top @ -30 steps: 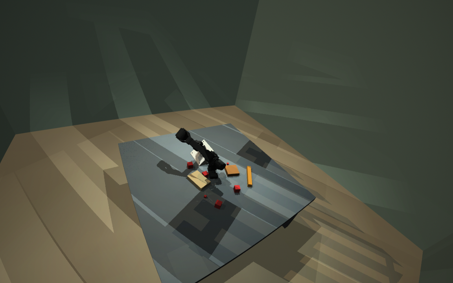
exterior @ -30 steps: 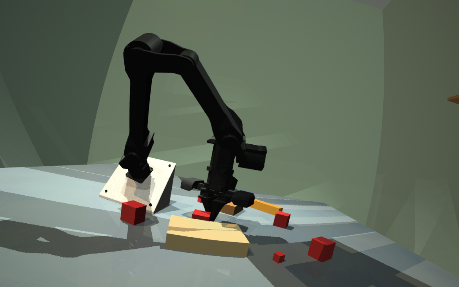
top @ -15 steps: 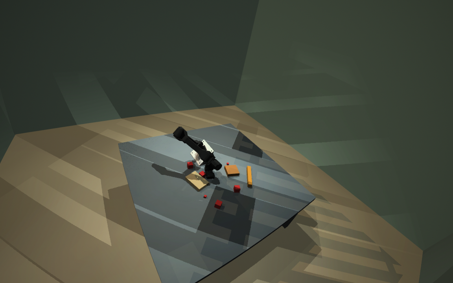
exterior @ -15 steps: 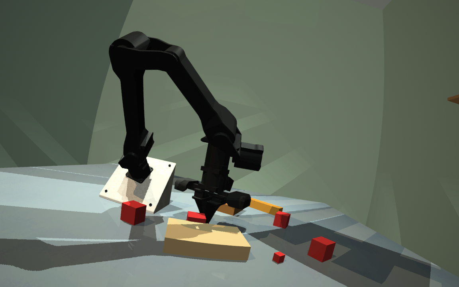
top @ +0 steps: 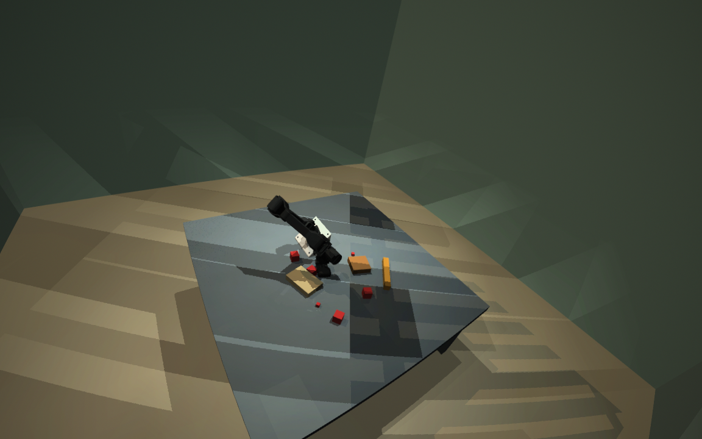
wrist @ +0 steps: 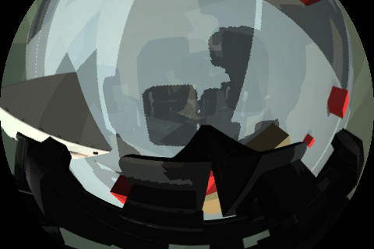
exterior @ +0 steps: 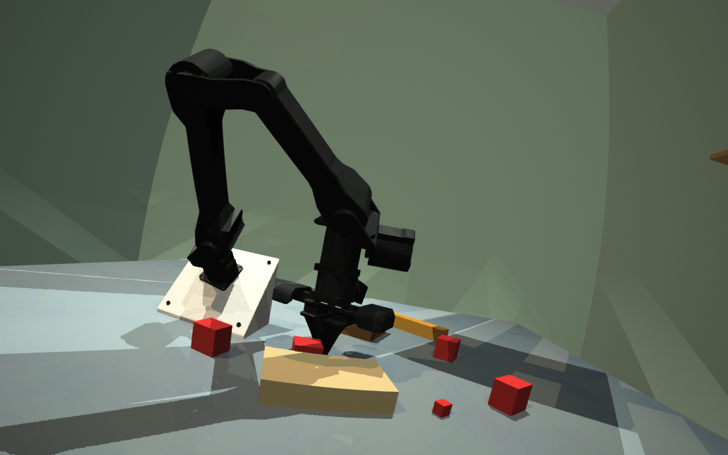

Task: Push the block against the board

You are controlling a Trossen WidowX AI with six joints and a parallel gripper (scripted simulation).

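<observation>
Now: the square block 230 mm to the left of my gripper tip and 10 mm above it. Also, from my gripper tip: tan board 40 mm ahead, 100 mm to the right, 10 mm above; orange bar 100 mm ahead, 350 mm to the left, 10 mm above.
</observation>
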